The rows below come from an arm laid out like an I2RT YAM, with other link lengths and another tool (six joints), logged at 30 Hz.
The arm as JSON. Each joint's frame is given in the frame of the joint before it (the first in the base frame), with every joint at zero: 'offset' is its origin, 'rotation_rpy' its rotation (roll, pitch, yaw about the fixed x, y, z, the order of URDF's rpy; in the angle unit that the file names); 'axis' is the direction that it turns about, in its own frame. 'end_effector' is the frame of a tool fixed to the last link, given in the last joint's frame.
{
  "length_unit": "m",
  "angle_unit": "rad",
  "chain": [
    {
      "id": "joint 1",
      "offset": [
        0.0,
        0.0,
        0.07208
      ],
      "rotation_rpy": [
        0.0,
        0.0,
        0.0
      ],
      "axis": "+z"
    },
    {
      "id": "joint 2",
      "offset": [
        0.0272,
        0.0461,
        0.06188
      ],
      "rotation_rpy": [
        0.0,
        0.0,
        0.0
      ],
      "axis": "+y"
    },
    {
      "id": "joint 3",
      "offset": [
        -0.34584,
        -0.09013,
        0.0
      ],
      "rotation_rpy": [
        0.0,
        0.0,
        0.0
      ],
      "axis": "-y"
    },
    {
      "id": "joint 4",
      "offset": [
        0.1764,
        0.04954,
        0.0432
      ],
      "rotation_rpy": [
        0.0,
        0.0,
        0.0
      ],
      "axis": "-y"
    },
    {
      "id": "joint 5",
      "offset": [
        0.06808,
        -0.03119,
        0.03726
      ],
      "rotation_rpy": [
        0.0,
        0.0,
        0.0
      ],
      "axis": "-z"
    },
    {
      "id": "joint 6",
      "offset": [
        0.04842,
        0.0,
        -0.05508
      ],
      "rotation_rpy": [
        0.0,
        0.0,
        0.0
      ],
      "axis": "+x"
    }
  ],
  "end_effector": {
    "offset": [
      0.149,
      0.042,
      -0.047
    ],
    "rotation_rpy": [
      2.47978,
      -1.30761,
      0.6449
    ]
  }
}
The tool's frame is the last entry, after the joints.
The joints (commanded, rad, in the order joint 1, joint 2, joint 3, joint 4, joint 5, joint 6), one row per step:
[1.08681, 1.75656, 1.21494, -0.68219, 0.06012, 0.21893]
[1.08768, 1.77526, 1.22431, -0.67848, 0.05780, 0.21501]
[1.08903, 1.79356, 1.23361, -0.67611, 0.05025, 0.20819]
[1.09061, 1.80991, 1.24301, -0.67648, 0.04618, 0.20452]
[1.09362, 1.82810, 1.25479, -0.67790, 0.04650, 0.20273]
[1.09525, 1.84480, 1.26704, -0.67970, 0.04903, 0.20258]
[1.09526, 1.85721, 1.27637, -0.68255, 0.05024, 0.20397]
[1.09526, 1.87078, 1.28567, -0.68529, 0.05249, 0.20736]
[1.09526, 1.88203, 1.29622, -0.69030, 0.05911, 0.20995]
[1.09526, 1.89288, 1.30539, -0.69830, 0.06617, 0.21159]
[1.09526, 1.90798, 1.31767, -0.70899, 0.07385, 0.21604]
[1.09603, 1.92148, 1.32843, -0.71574, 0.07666, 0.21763]
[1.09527, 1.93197, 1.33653, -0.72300, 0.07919, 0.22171]
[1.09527, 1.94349, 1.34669, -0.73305, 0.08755, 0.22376]
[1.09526, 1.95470, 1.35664, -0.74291, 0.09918, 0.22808]
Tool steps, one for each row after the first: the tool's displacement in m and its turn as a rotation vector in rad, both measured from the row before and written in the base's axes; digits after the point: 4 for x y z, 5 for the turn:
[0.0014, 0.0039, -0.0031, -0.00478, 0.00348, 0.00534]
[0.0001, 0.0038, -0.0030, -0.00394, 0.00756, 0.01028]
[0.0003, 0.0031, -0.0026, -0.00542, 0.00582, 0.00637]
[0.0009, 0.0035, -0.0029, -0.00743, 0.00287, 0.00460]
[0.0016, 0.0032, -0.0026, -0.00668, 0.00069, 0.00099]
[0.0013, 0.0021, -0.0019, -0.00554, 0.00204, -0.00168]
[0.0014, 0.0021, -0.0023, -0.00660, 0.00212, -0.00390]
[0.0022, 0.0015, -0.0017, -0.00750, -0.00240, -0.00441]
[0.0017, 0.0003, -0.0019, -0.01140, -0.00121, -0.00359]
[0.0019, 0.0006, -0.0027, -0.01456, 0.00056, -0.00638]
[0.0010, 0.0014, -0.0023, -0.00938, 0.00225, -0.00150]
[0.0009, 0.0005, -0.0019, -0.00894, 0.00301, -0.00534]
[0.0017, -0.0001, -0.0021, -0.01348, -0.00162, -0.00402]
[0.0023, -0.0003, -0.0021, -0.01425, -0.00426, -0.00690]

